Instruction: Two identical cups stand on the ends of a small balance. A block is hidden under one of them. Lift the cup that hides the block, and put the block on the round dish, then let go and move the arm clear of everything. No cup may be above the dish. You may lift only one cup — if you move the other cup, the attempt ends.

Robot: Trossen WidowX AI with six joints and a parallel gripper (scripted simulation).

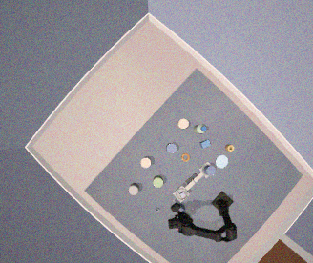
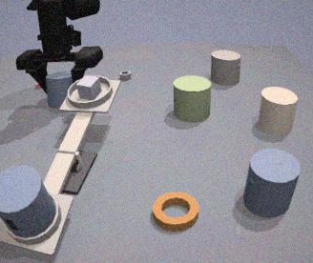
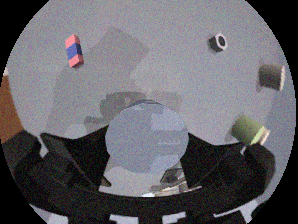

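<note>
Now: gripper tip 100 mm short of the pale grey block, 100 mm to the left of it and 60 mm below it. The rest, counted from my gripper tip: balance beam (100 mm ahead, 220 mm to the right, 10 mm above); then pink-and-blue eraser (120 mm behind, 110 mm to the left, 20 mm below); then grey nut (110 mm ahead, 140 mm to the left, 20 mm below).
</note>
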